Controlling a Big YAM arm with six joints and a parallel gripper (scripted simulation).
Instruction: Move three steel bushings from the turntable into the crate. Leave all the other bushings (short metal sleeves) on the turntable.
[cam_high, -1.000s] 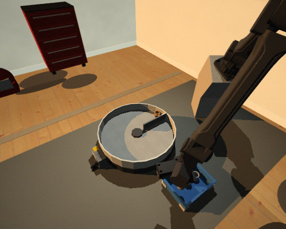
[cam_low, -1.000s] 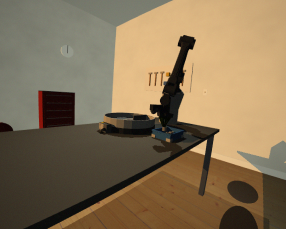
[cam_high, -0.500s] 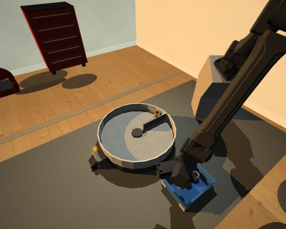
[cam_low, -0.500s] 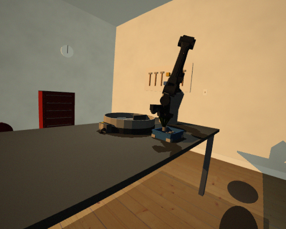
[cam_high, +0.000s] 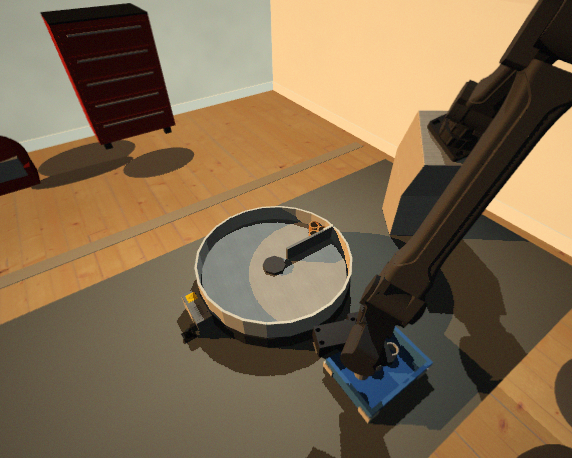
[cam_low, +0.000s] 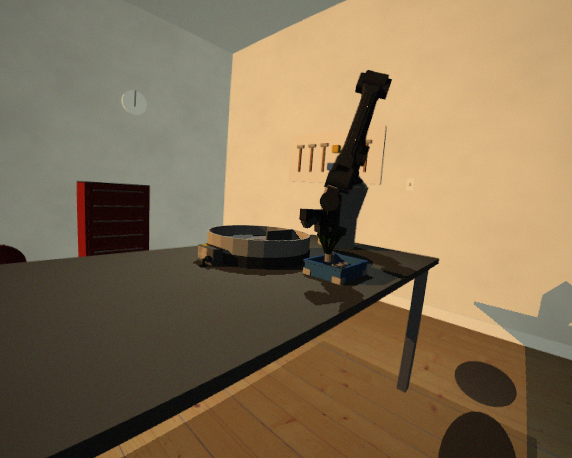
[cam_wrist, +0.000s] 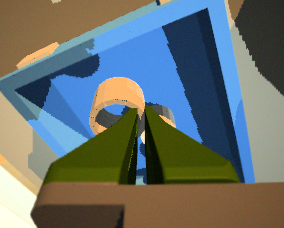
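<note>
Right now my hand is 50 mm past the blue crate and 50 mm above it. Round my hand: round turntable 70 mm ahead, 340 mm to the right, 30 mm below.
</note>
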